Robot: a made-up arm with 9 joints. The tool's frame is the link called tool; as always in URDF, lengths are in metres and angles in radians.
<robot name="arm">
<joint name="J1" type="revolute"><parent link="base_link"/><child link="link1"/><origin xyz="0 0 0.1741" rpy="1.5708 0 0"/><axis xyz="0 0 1"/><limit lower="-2.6" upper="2.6"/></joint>
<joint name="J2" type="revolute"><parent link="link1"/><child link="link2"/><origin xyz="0.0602 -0.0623 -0.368" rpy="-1.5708 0 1.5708"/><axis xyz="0 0 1"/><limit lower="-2.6" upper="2.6"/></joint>
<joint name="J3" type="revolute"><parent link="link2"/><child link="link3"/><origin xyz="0.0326 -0.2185 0.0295" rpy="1.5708 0 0"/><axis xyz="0 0 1"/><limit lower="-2.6" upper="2.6"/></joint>
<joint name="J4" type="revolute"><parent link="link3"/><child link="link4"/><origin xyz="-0.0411 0.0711 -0.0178" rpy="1.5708 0 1.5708"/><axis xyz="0 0 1"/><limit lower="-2.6" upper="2.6"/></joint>
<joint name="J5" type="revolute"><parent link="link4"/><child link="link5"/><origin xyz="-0.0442 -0.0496 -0.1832" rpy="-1.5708 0 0"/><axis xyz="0 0 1"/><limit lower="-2.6" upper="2.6"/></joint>
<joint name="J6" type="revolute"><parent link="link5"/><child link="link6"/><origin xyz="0.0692 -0.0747 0.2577" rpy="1.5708 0 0"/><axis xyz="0 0 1"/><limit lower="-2.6" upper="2.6"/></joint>
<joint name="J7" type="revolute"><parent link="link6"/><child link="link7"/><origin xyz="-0.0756 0.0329 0.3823" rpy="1.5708 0 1.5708"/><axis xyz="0 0 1"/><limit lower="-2.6" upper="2.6"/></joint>
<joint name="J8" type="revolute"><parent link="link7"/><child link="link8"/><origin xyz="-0.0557 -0.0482 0.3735" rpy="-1.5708 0 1.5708"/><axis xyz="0 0 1"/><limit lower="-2.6" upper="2.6"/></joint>
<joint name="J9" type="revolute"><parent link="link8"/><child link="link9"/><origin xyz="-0.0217 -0.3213 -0.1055" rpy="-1.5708 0 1.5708"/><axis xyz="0 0 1"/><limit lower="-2.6" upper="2.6"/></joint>
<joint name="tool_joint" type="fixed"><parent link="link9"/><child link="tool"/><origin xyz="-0.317 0.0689 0.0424" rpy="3.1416 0 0"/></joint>
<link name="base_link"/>
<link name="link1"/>
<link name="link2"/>
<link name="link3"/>
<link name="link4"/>
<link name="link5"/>
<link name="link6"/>
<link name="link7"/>
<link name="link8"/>
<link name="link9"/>
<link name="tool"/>
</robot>
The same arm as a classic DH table. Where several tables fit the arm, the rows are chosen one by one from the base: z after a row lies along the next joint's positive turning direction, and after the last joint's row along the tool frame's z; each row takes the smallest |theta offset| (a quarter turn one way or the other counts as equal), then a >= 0, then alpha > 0; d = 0 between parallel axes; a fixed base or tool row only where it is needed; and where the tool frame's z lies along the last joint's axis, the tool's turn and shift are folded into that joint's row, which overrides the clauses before.
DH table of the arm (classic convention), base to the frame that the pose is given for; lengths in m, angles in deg. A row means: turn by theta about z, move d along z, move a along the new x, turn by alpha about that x. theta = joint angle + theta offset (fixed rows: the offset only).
base (fixed): theta offset 0.00  d 0.1741  a 0.0000  alpha 90.00
J1: theta offset -90.00  d -0.3680  a 0.0623  alpha 90.00
J2: theta offset 0.00  d -0.0307  a -0.0326  alpha -90.00
J3: theta offset -90.00  d 0.2007  a 0.0711  alpha 90.00
J4: theta offset 0.00  d -0.2243  a -0.0442  alpha -90.00
J5: theta offset 0.00  d 0.2081  a 0.0692  alpha 90.00
J6: theta offset 90.00  d 0.4570  a 0.0329  alpha 90.00
J7: theta offset -90.00  d 0.2979  a 0.0482  alpha 90.00
J8: theta offset 90.00  d -0.0498  a 0.3213  alpha 90.00
J9: theta offset -12.26  d 0.0000  a 0.3244  alpha 180.00
tool (fixed): theta offset 167.74  d -0.0641  a 0.0000  alpha 0.00
Joint limits (deg, base to tool): -148.97..148.97 -148.97..148.97 -148.97..148.97 -148.97..148.97 -148.97..148.97 -148.97..148.97 -148.97..148.97 -148.97..148.97 -148.97..148.97

